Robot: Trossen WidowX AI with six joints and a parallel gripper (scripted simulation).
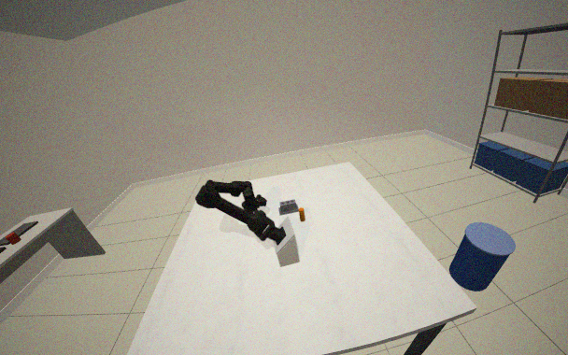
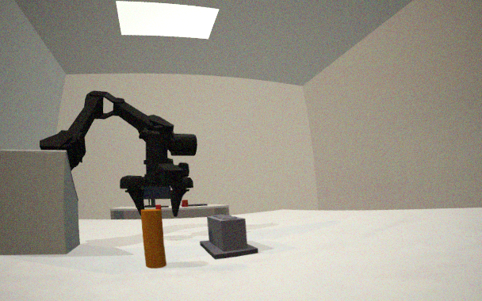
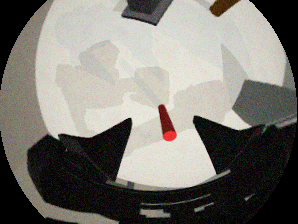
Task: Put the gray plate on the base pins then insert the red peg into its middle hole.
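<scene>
My gripper tip is 1 cm above the red peg. The rest, counted from my gripper tip: gray plate: 21 cm to the right, 8 cm ahead; then orange cylinder: 25 cm to the right, 5 cm behind, 1 cm below.
</scene>
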